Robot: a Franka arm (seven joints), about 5 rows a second.
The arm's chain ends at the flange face. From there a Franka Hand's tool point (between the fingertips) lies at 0.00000 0.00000 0.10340 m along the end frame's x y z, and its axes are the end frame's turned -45 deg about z.
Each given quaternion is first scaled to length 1.
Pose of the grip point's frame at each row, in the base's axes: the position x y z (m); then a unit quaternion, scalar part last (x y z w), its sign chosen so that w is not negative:
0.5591 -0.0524 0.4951 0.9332 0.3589 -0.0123 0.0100
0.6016 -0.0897 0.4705 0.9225 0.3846 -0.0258 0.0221
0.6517 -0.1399 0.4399 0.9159 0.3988 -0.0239 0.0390
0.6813 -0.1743 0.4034 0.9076 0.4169 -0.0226 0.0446
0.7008 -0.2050 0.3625 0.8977 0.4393 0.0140 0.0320
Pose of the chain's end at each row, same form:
0.5607 -0.0496 0.5984 0.9995 -0.0255 -0.0075 0.0139
0.6048 -0.0834 0.5737 0.9994 0.0023 -0.0154 0.0303
0.6530 -0.1305 0.5429 0.9988 0.0179 -0.0072 0.0452
0.6817 -0.1640 0.5063 0.9980 0.0378 -0.0038 0.0499
0.6953 -0.2003 0.4656 0.9974 0.0623 0.0252 0.0242

